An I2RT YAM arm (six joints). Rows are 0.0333 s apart.
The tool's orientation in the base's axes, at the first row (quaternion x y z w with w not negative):
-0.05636, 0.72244, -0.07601, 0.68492
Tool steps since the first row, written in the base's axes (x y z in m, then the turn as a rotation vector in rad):
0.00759, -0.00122, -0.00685, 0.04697, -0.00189, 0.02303
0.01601, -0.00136, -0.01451, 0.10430, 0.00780, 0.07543
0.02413, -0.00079, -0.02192, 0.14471, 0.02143, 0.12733
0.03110, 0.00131, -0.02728, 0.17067, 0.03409, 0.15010
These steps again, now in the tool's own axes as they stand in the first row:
0.00653, 0.00026, 0.00796, -0.02485, -0.00510, 0.04579
0.01360, 0.00174, 0.01675, -0.08123, -0.00408, 0.10007
0.02031, 0.00387, 0.02521, -0.13691, 0.00051, 0.13736
0.02480, 0.00709, 0.03237, -0.16304, 0.00928, 0.16172

